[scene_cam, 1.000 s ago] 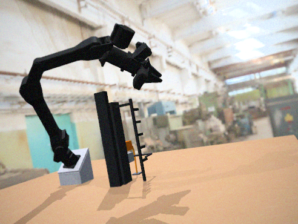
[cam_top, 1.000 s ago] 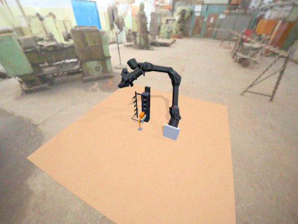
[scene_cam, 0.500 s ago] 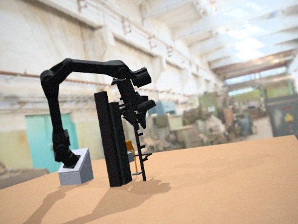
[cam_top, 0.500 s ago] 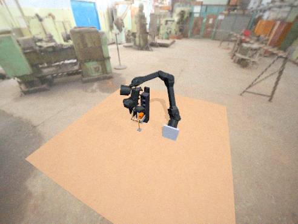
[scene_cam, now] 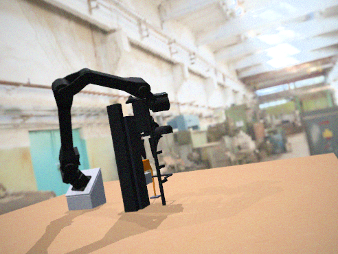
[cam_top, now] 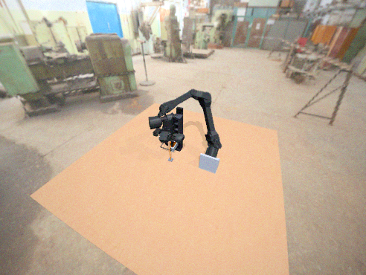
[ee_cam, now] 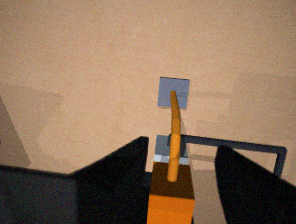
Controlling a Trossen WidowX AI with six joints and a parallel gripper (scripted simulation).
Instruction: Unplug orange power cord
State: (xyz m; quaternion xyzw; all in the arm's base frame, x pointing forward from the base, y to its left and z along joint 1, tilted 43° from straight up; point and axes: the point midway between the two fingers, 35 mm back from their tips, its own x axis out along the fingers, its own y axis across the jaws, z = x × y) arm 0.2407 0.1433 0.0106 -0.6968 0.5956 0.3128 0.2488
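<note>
Now: gripper tip 70 mm to the left of the orange plug, 10 mm short of it and 10 mm above it.
</note>
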